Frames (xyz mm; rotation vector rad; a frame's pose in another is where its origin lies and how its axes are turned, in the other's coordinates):
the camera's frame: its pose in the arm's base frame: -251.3 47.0 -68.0 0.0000 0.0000 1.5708
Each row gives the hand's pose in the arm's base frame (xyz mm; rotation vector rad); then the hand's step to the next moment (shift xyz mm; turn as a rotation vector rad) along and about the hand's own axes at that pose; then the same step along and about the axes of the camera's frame.
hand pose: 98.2 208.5 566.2 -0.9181 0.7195 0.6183
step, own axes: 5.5 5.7 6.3 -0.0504 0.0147 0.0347
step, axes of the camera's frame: 9.1 -0.9 -4.4 0.0285 0.0319 0.0462
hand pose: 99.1 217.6 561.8 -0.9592 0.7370 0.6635
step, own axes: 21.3 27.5 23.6 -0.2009 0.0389 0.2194
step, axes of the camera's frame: 36.2 2.9 -21.1 0.1774 0.0912 0.2241
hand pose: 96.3 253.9 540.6 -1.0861 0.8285 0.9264
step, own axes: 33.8 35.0 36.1 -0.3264 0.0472 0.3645
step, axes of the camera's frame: 48.3 15.3 -33.3 0.2928 0.1328 0.3718
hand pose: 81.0 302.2 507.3 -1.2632 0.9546 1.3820
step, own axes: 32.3 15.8 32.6 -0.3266 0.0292 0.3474
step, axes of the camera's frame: 33.5 20.9 -28.2 0.2798 0.1117 0.3708
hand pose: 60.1 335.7 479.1 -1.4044 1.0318 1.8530
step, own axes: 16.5 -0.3 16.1 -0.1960 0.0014 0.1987
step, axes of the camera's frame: 13.9 12.4 -13.7 0.1681 0.0489 0.2174
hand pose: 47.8 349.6 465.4 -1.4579 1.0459 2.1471
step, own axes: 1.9 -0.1 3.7 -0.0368 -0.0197 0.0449
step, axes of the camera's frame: 2.5 3.1 -1.0 0.0505 0.0014 0.0347
